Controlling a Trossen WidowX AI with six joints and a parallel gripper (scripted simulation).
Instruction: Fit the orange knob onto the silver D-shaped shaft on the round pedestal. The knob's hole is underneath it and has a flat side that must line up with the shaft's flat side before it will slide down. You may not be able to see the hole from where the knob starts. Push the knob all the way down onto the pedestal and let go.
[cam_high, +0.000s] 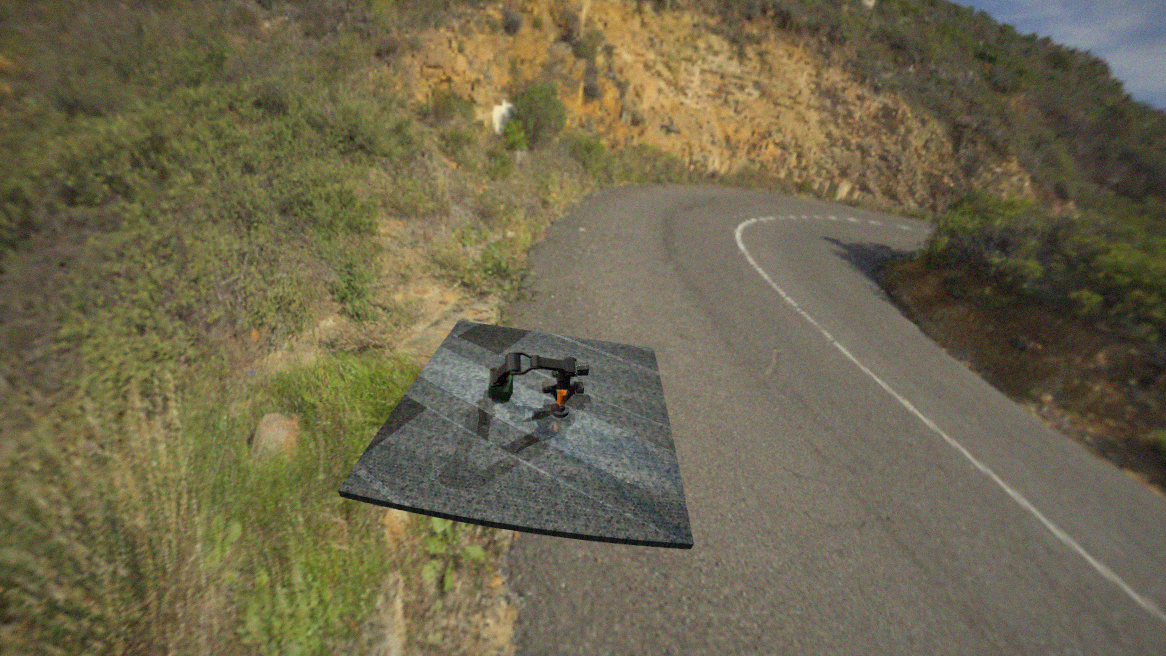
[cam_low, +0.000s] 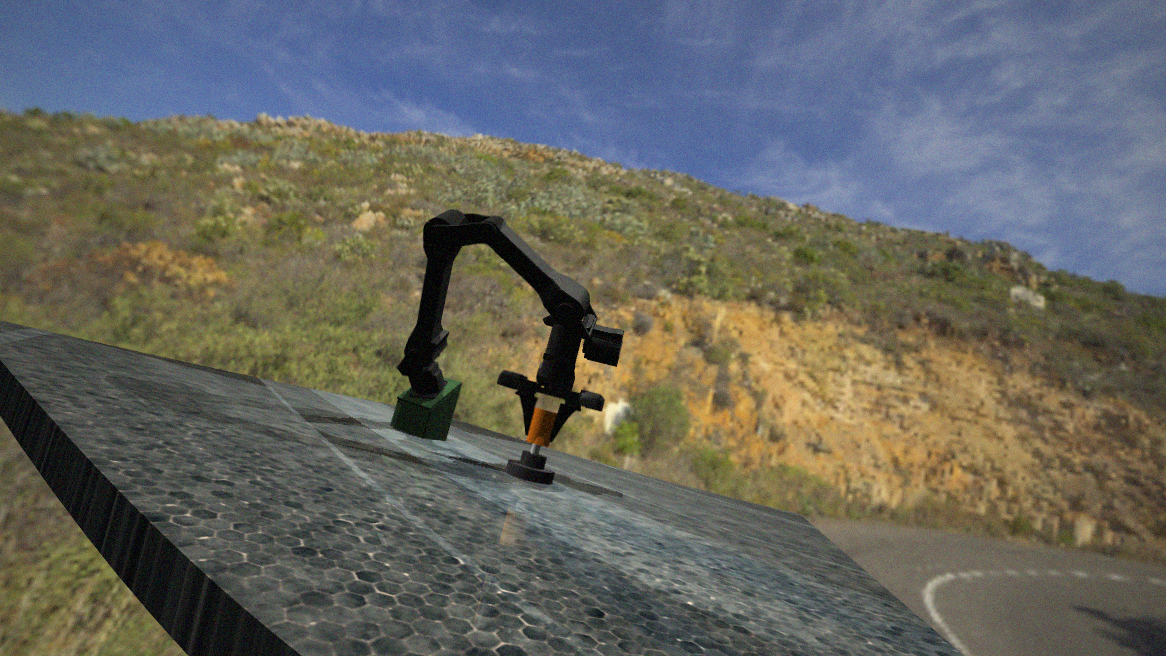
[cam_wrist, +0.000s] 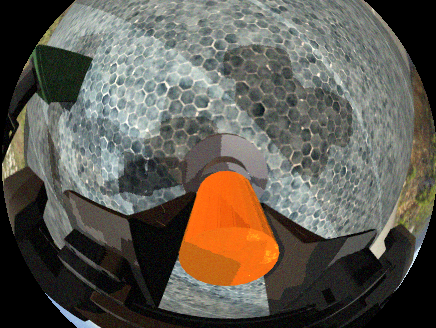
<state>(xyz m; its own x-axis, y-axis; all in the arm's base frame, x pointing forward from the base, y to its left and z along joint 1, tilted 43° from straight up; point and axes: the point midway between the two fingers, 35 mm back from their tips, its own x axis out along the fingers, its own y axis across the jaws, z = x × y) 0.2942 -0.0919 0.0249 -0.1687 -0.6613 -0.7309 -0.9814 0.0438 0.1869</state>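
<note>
Now: gripper tip 3 cm below the orange knob. Also, from my gripper tip: round pedestal (4 cm below).
</note>
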